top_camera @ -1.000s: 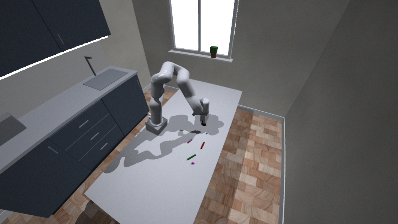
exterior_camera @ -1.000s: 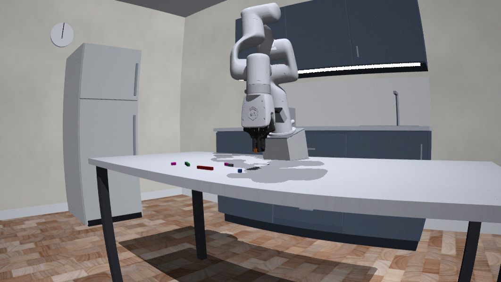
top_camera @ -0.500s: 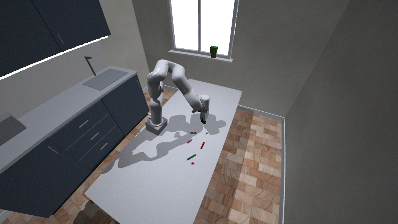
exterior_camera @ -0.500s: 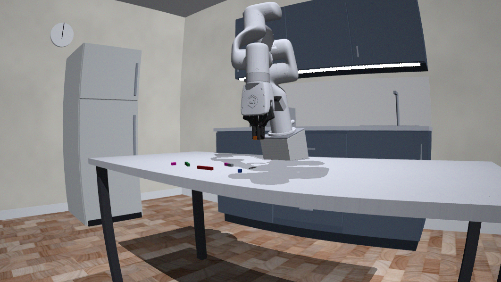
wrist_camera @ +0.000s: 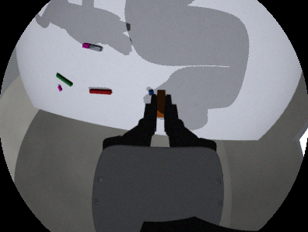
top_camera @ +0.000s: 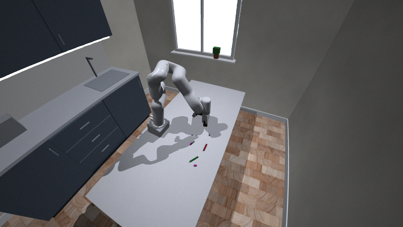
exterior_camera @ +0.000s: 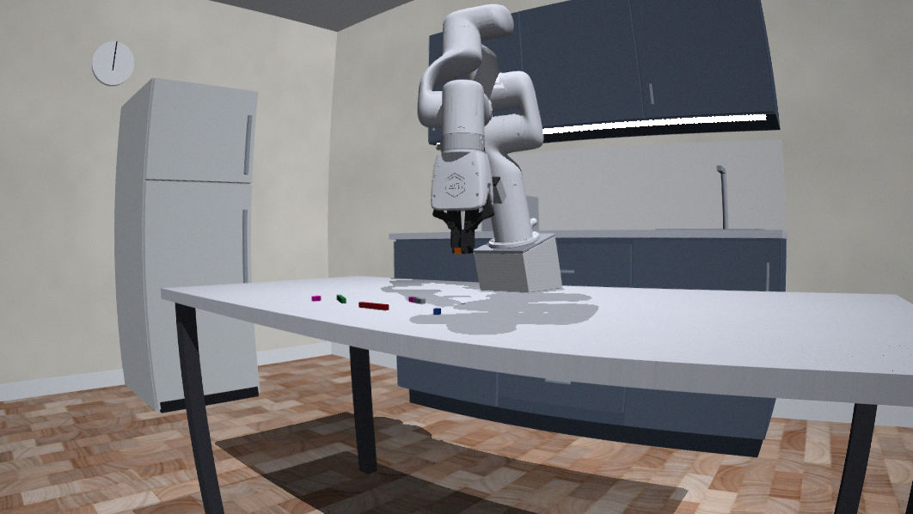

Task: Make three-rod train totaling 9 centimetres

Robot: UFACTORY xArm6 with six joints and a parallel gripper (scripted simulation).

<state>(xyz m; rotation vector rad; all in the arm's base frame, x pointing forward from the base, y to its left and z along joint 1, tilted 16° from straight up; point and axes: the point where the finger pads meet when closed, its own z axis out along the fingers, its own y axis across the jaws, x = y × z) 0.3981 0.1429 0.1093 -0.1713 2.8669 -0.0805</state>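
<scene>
Now: hand 150 mm to the left of the grey rod, 120 mm above it and 60 mm past it. The rest, counted from my hand: red rod: 160 mm to the right, 120 mm below, 60 mm ahead; small blue rod: 120 mm below, 50 mm ahead, 20 mm to the right; orange rod: 20 mm below.
</scene>
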